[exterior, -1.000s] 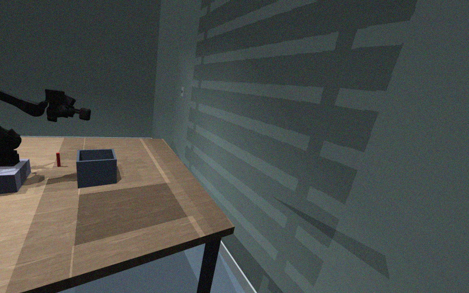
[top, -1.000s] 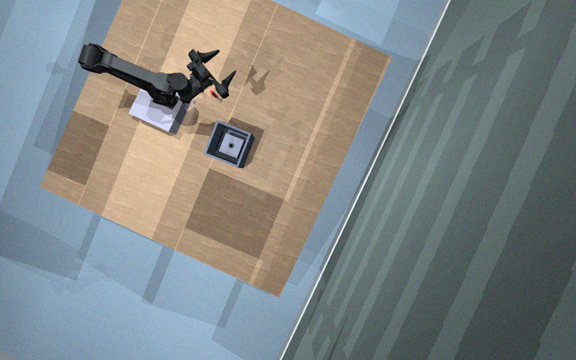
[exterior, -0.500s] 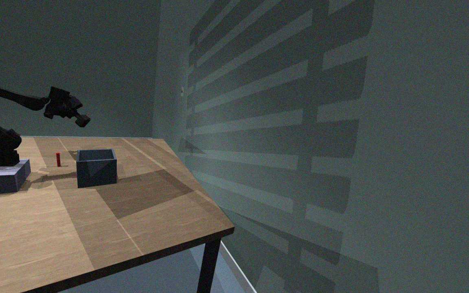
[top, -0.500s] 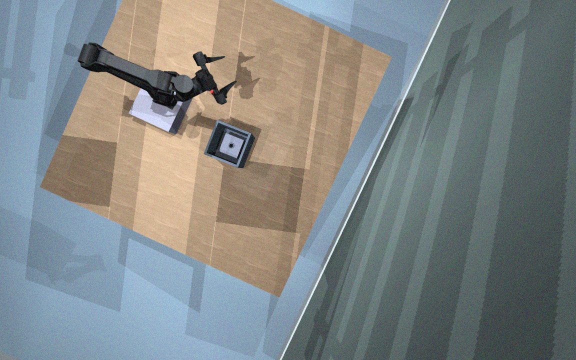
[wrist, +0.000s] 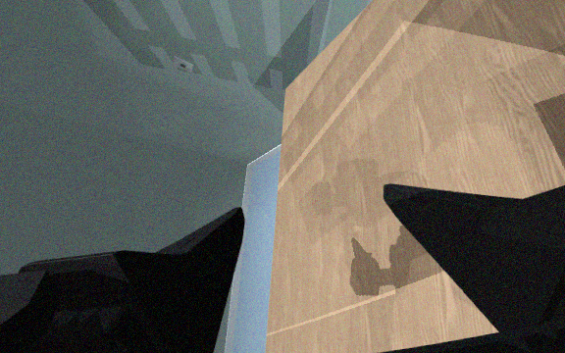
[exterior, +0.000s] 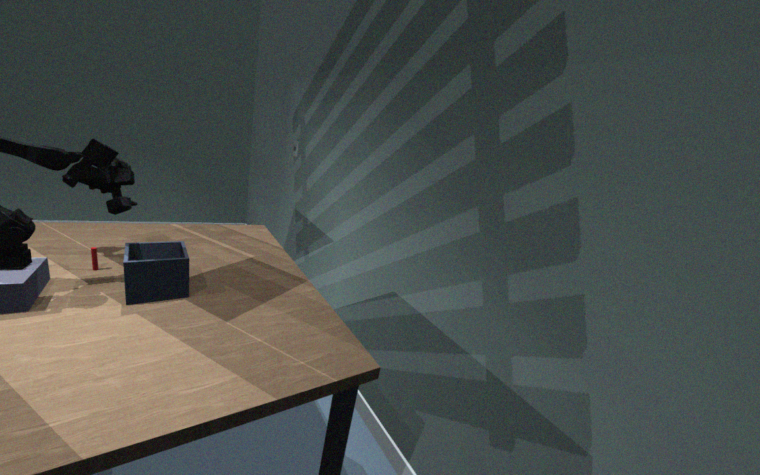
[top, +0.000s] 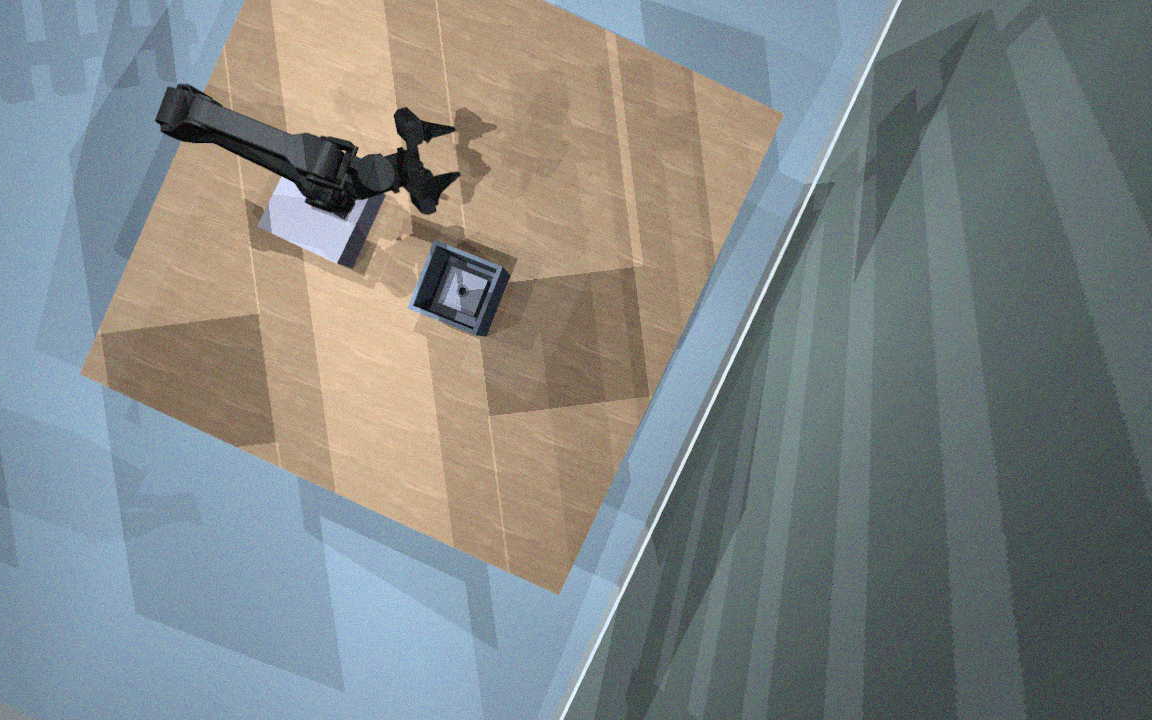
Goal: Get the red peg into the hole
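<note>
Right now my gripper tip is 10 cm past the red peg, 6 cm to the left of it and 23 cm above it. The rest, counted from my gripper tip: plate (9 cm ahead, 23 cm to the right, 22 cm below).
</note>
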